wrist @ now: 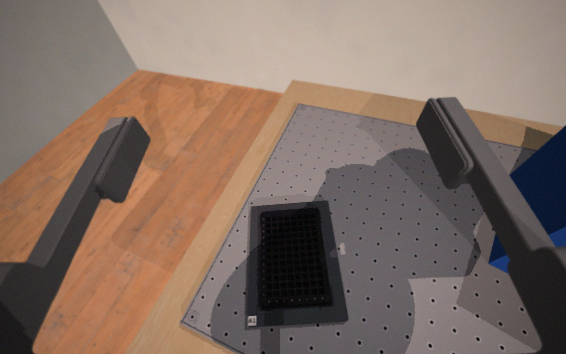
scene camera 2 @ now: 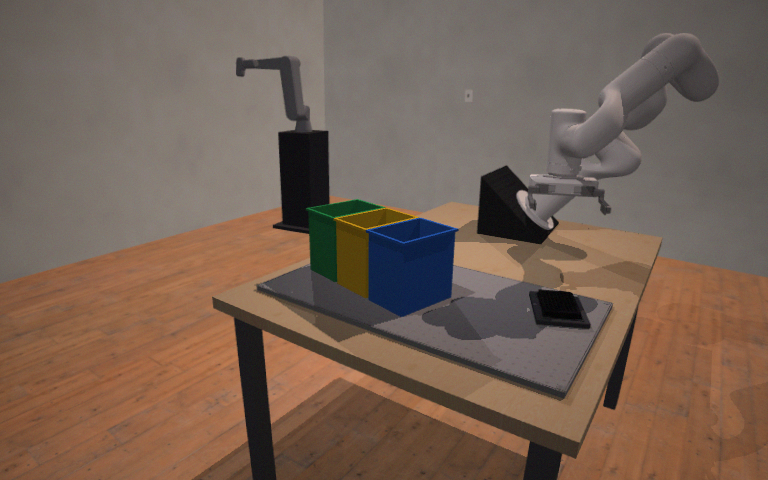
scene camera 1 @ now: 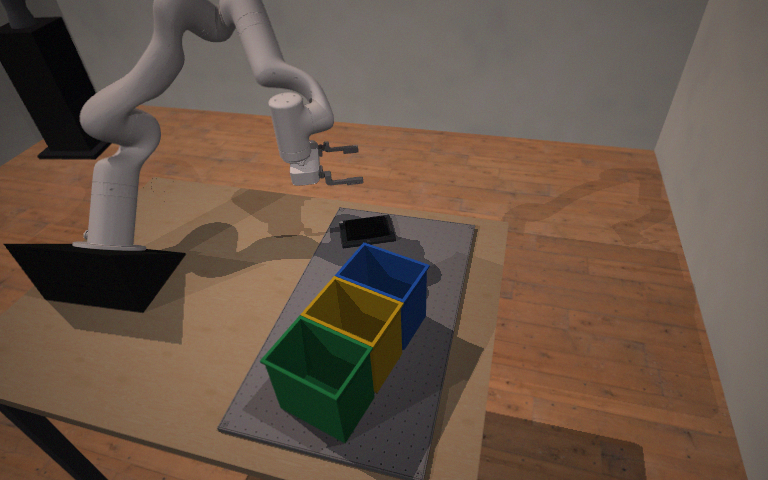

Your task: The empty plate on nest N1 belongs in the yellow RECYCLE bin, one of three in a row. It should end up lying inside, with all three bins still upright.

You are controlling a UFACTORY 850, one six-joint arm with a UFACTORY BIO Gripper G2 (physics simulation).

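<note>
The black plate (scene camera 1: 367, 228) (scene camera 2: 559, 303) (wrist: 295, 257) lies flat in the dark nest (scene camera 2: 566, 324) (wrist: 338, 300) near the board's far corner in scene view 1. My gripper (scene camera 1: 353, 165) (scene camera 2: 568, 207) (wrist: 285, 152) is wide open and empty, well above the table and apart from the plate, with its fingers pointing forward rather than straight down. The yellow bin (scene camera 1: 387, 356) (scene camera 2: 352, 254) stands upright between the green bin (scene camera 1: 311, 413) (scene camera 2: 322, 243) and the blue bin (scene camera 1: 415, 305) (scene camera 2: 410, 271) (wrist: 540, 185). The yellow bin's inside floor is hidden in scene view 2.
The bins stand close in a row on the grey perforated board (scene camera 1: 407, 435) (scene camera 2: 481, 359) (wrist: 390, 200), the blue one nearest the nest. My arm's black wedge base (scene camera 1: 96, 277) (scene camera 2: 495, 209) is on the table. Another arm stands on a black pedestal (scene camera 1: 50, 73) (scene camera 2: 303, 175) away from the table.
</note>
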